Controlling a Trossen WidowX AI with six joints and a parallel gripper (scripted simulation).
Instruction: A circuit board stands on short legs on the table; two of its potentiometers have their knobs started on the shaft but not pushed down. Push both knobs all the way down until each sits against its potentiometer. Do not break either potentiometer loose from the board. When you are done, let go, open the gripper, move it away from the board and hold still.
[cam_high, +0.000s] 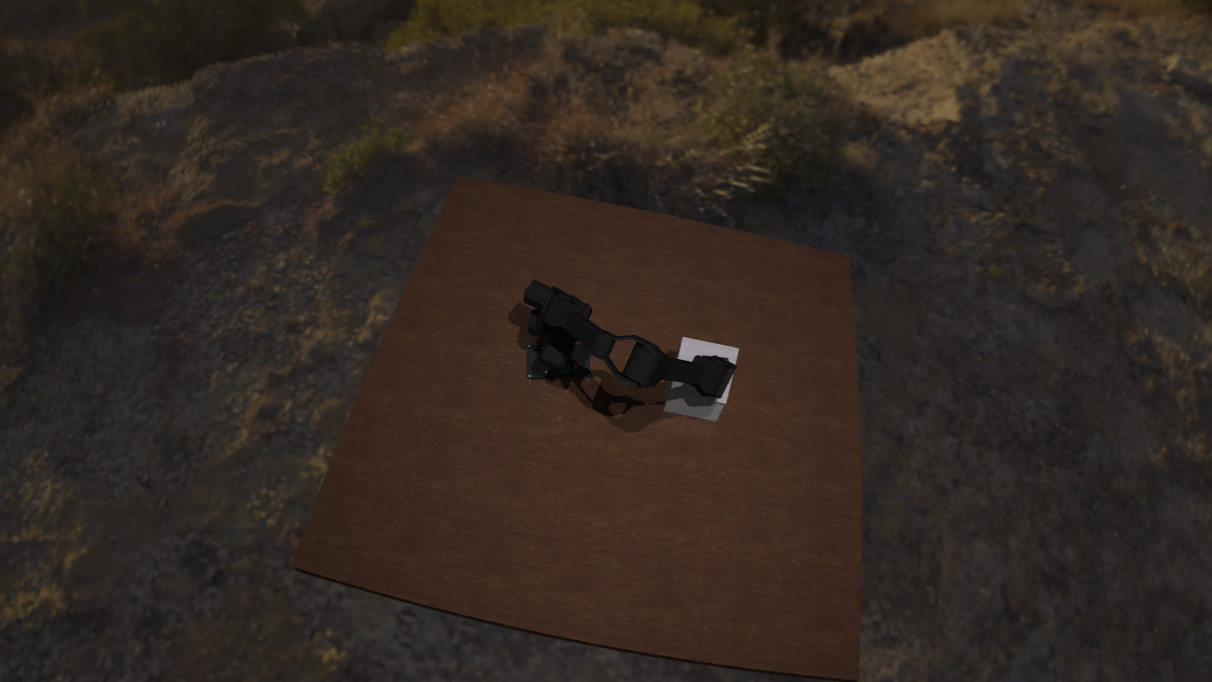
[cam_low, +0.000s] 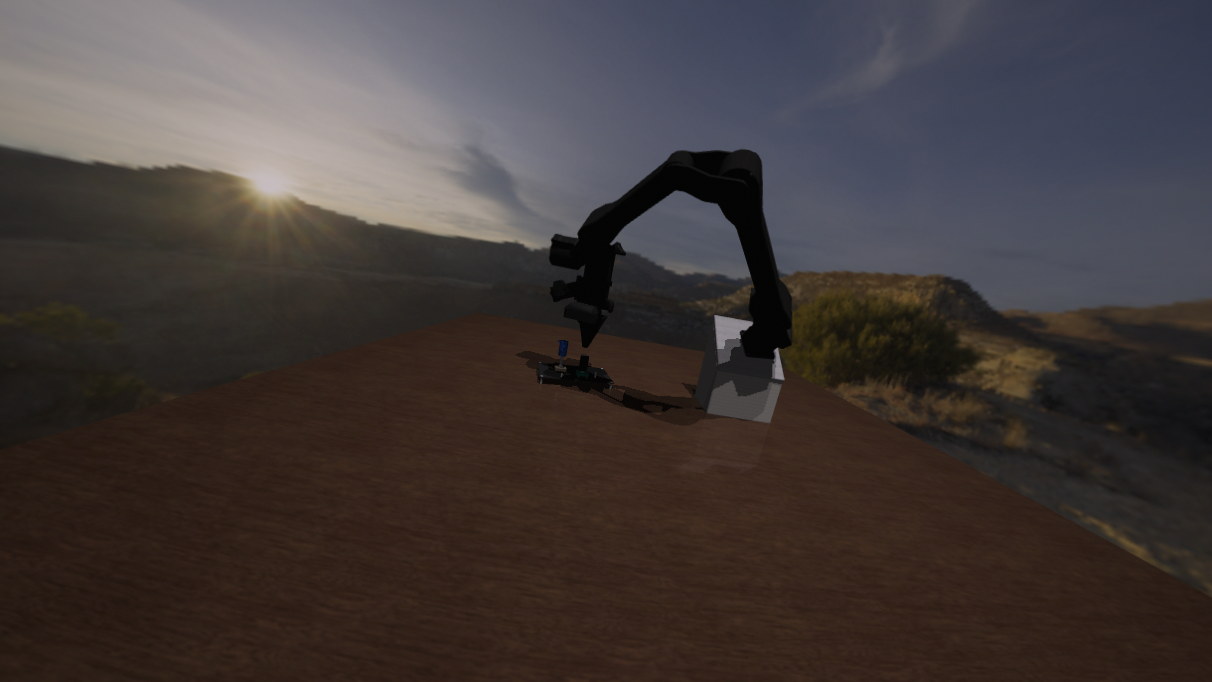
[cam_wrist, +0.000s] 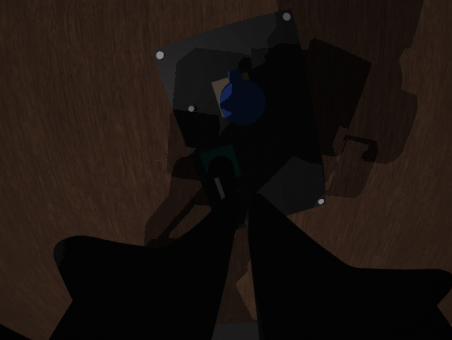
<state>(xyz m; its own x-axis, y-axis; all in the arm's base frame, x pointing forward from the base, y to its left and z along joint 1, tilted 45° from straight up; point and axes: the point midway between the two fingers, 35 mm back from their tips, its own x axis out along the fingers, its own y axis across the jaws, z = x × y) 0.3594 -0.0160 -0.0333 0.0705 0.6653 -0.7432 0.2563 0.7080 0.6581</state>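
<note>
My gripper tip is now 5 cm short of the blue knob and 1 cm above it. Also, from my gripper tip: black knob 1 cm to the left, 3 cm below.
</note>
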